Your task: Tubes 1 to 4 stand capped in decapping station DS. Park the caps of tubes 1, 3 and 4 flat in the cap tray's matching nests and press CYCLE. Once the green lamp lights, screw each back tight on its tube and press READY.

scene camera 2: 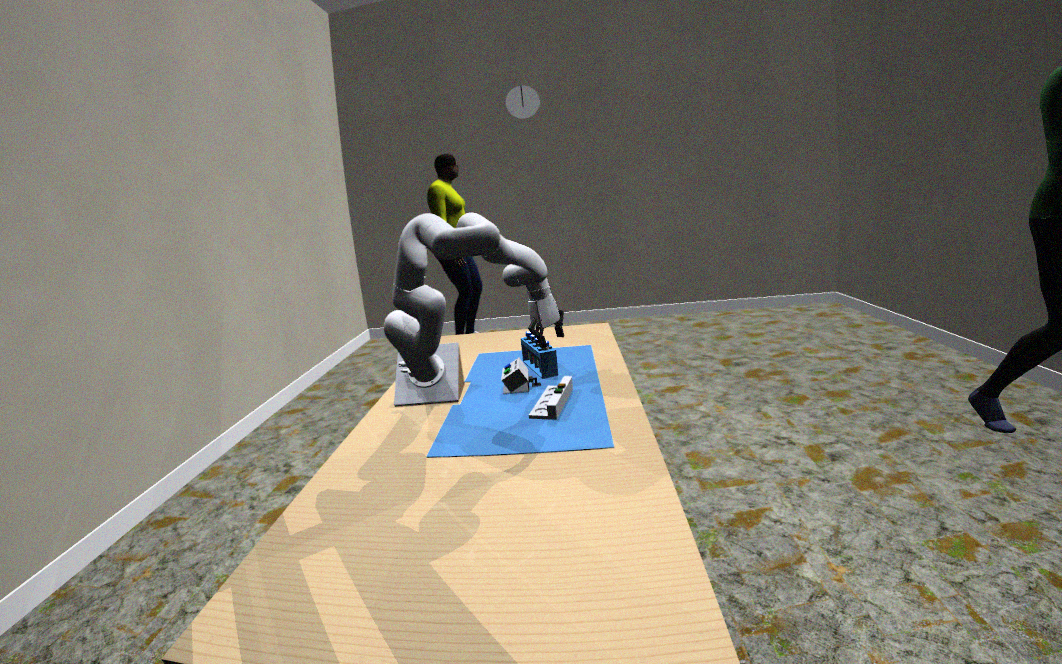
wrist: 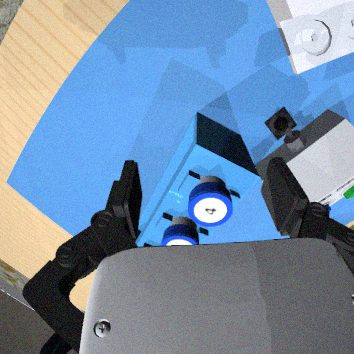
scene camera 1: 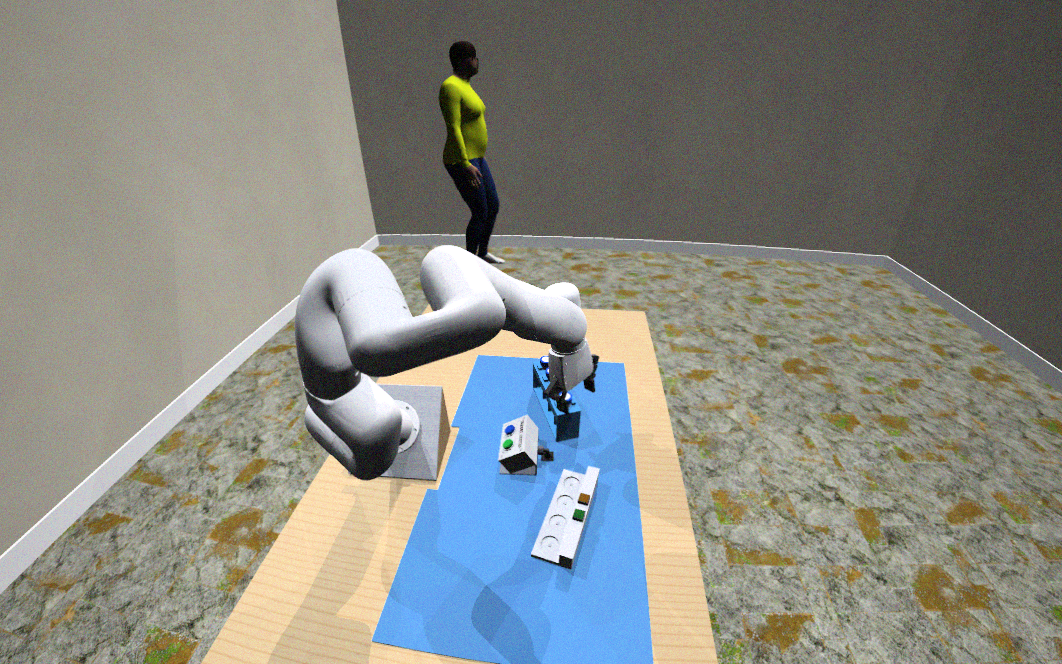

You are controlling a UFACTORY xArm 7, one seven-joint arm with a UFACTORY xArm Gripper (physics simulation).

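Places are measured from the arm's base along level axes (x right, y down, z ahead), in metres.
Pixels of known places: gripper, fingertip midpoint: [scene camera 2: 552,342] [wrist: 203,175] [scene camera 1: 577,400]; arm's base at its link origin: [scene camera 2: 426,371].
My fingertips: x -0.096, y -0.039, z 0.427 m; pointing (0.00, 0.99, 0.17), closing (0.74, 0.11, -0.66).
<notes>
Ahead of a thing's pixels: the offset from my fingertips to its top centre. "pt": to the spot under its first point.
Decapping station DS {dx -0.089, dy +0.021, dz -0.058 m} [scene camera 1: 568,425] [scene camera 2: 549,364] [wrist: 225,169] is a blue block holding tubes with blue-rimmed caps. My gripper [scene camera 1: 575,391] [scene camera 2: 549,334] [wrist: 203,175] is open and empty, its fingers on either side of the station's tube 4 end. In the wrist view, the white-topped cap of tube 4 {dx -0.017, dy +0.003, dz -0.029 m} [wrist: 210,207] lies between and below the fingers. Another cap {dx -0.065, dy +0.003, dz -0.048 m} [wrist: 180,236] beside it is partly hidden by the gripper body. The white cap tray {dx +0.231, dy +0.070, dz -0.009 m} [scene camera 1: 573,540] [scene camera 2: 557,400] [wrist: 301,56] has its nests empty in scene camera 1. Its green square {pt dx +0.258, dy +0.070, dz +0.013 m} [scene camera 1: 578,514] looks dark.
A white button box {dx +0.075, dy +0.040, dz -0.131 m} [scene camera 1: 526,456] [scene camera 2: 515,376] [wrist: 320,165] with a blue button {dx +0.054, dy +0.049, dz -0.154 m} [scene camera 1: 509,429] and a green button {dx +0.099, dy +0.049, dz -0.152 m} [scene camera 1: 508,443] stands between the arm base and the station. A small black fixture {pt dx +0.066, dy +0.123, dz -0.069 m} [scene camera 1: 545,454] [wrist: 281,123] juts from it. A person [scene camera 1: 465,117] [scene camera 2: 446,199] stands behind the table.
</notes>
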